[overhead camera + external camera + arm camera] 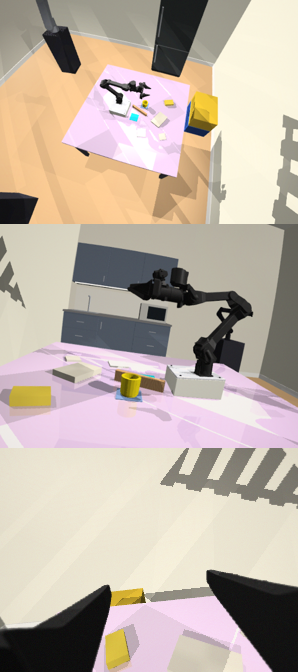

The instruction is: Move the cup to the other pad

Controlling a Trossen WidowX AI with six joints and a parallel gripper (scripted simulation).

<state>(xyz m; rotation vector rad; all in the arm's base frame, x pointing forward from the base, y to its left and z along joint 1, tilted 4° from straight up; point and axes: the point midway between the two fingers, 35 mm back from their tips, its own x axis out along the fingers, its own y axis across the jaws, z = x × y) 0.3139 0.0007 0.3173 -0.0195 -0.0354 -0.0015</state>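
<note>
The yellow cup is 5 cm behind my gripper tip, 7 cm to the left of it and 35 cm below it. The rest, counted from my gripper tip: light blue pad 5 cm behind, 7 cm to the left, 39 cm below; grey slab 16 cm ahead, 10 cm to the right, 37 cm below; wooden block 10 cm behind, 2 cm to the right, 37 cm below.
</note>
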